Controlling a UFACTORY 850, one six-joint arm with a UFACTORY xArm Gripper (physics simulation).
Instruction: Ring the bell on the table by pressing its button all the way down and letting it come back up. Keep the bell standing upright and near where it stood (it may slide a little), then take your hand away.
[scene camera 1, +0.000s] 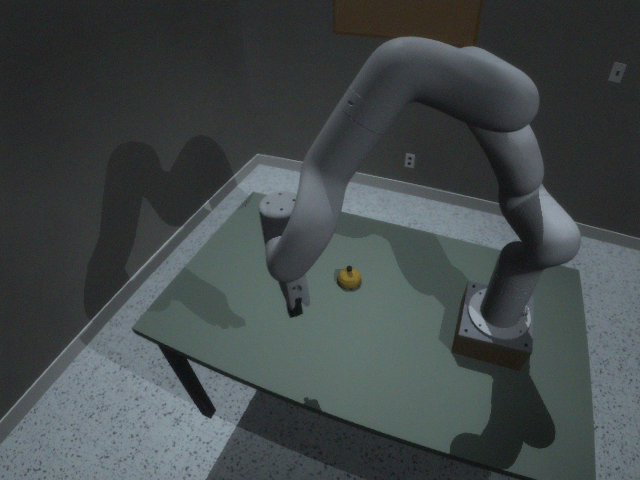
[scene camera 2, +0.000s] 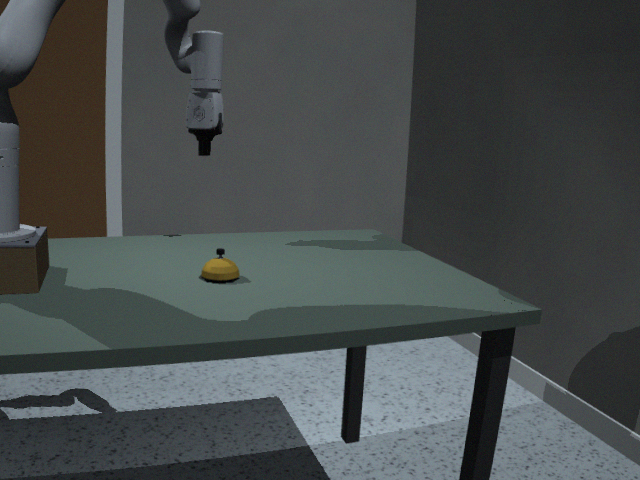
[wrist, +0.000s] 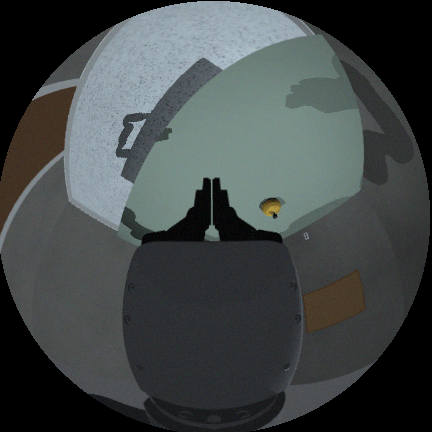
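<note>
A yellow dome bell (scene camera 1: 348, 279) (scene camera 2: 220, 270) (wrist: 271, 206) stands upright on the green table (scene camera 1: 392, 330) (scene camera 2: 361, 284) (wrist: 250, 135). Its black button (scene camera 1: 349, 268) (scene camera 2: 220, 251) (wrist: 275, 216) sticks up from the top of the dome. My gripper (scene camera 1: 295, 313) (scene camera 2: 204, 153) (wrist: 211, 188) is shut with nothing between the fingers. It points straight down in the second scene view and hangs high above the table, well clear of the bell. In the wrist view the bell lies to the right of the fingertips and a little lower in the picture.
The arm's base stands on a wooden block (scene camera 1: 491, 352) (scene camera 2: 20, 268) at one end of the table. The arm arches from there over the table. Walls stand beyond the table, and shadows of the arm fall on the table, a wall and the floor.
</note>
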